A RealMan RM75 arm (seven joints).
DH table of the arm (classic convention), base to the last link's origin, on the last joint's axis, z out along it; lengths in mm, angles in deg. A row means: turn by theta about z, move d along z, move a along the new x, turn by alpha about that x. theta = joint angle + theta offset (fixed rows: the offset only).
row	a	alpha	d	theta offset
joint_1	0	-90	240.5	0
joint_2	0	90	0	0
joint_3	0	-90	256	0
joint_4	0	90	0	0
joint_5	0	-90	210	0
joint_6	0	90	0	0
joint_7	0	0	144	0
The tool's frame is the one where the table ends.
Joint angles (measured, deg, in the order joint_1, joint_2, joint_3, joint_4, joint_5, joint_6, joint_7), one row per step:
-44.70 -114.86 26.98 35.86 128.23 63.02 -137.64
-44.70 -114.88 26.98 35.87 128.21 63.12 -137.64
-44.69 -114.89 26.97 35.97 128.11 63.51 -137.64
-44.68 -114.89 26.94 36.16 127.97 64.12 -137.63
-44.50 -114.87 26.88 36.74 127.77 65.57 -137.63
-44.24 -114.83 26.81 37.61 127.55 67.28 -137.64
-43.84 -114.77 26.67 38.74 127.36 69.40 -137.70
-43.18 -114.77 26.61 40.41 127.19 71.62 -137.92
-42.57 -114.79 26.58 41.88 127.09 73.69 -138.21
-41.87 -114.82 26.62 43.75 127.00 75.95 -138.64
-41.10 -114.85 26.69 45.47 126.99 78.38 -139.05
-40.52 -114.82 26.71 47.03 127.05 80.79 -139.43
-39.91 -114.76 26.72 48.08 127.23 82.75 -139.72
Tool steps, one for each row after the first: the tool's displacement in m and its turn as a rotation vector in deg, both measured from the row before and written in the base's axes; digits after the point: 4 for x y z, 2 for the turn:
0.0002 -0.0002 -0.0002 -0.08 -0.07 -0.05
0.0008 -0.0004 0.0000 -0.19 -0.20 -0.22
0.0013 -0.0006 0.0003 -0.26 -0.27 -0.36
0.0018 -0.0019 0.0013 -0.57 -0.46 -0.73
0.0019 -0.0022 0.0025 -0.54 -0.41 -0.88
0.0016 -0.0032 0.0034 -0.64 -0.44 -0.97
0.0006 -0.0041 0.0049 -0.46 -0.25 -0.89
0.0005 -0.0042 0.0038 -0.59 -0.24 -0.73
0.0007 -0.0046 0.0049 -0.56 -0.10 -0.81
0.0001 -0.0057 0.0039 -0.90 -0.09 -0.74
0.0009 -0.0052 0.0037 -0.98 -0.04 -0.82
-0.0009 -0.0052 0.0022 -1.01 0.02 -0.39

